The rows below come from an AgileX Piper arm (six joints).
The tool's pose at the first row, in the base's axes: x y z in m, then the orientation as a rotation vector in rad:
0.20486 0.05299 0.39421 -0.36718 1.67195 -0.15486
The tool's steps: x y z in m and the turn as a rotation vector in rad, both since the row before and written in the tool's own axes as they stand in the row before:
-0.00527 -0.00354 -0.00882 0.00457 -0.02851 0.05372
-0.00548 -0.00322 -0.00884 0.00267 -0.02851 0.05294
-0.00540 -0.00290 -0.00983 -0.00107 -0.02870 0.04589
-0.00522 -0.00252 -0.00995 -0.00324 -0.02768 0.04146
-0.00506 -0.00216 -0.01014 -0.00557 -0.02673 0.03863
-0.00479 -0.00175 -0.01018 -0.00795 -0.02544 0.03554
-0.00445 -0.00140 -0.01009 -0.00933 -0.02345 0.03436
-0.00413 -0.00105 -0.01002 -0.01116 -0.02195 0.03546
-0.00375 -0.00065 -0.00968 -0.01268 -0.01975 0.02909
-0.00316 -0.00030 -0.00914 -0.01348 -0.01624 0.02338
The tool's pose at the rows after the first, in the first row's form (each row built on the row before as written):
0.19721 0.05042 0.40149 -0.31935 1.65142 -0.11303
0.18934 0.04783 0.40856 -0.27385 1.63007 -0.07055
0.18029 0.04503 0.41523 -0.23717 1.60714 -0.03068
0.17093 0.04221 0.42132 -0.20591 1.58422 0.00709
0.16123 0.03938 0.42688 -0.17887 1.56150 0.04414
0.15135 0.03662 0.43181 -0.15627 1.53934 0.08025
0.14145 0.03392 0.43608 -0.13587 1.51863 0.11612
0.13154 0.03131 0.43975 -0.11626 1.49904 0.15396
0.12190 0.02889 0.44281 -0.10288 1.48069 0.18754
0.11276 0.02672 0.44512 -0.09476 1.46509 0.21684

